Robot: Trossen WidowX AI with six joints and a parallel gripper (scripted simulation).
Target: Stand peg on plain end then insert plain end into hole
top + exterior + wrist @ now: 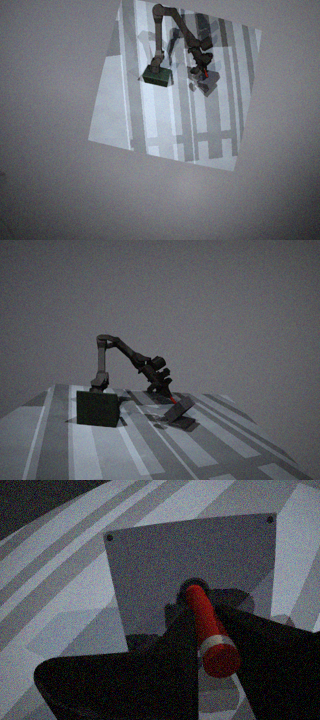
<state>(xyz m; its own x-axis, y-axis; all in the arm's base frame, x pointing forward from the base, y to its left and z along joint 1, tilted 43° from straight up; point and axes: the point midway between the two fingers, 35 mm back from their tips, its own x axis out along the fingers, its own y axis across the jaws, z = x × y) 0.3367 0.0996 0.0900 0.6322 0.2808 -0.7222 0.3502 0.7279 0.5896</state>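
Right now my gripper tip is 50 mm short of the grey sloped panel, 20 mm to the left of it and 50 mm above it. Round my gripper tip: red peg 10 mm behind, 10 mm above; dark base plate 70 mm ahead, 30 mm to the right, 120 mm below.
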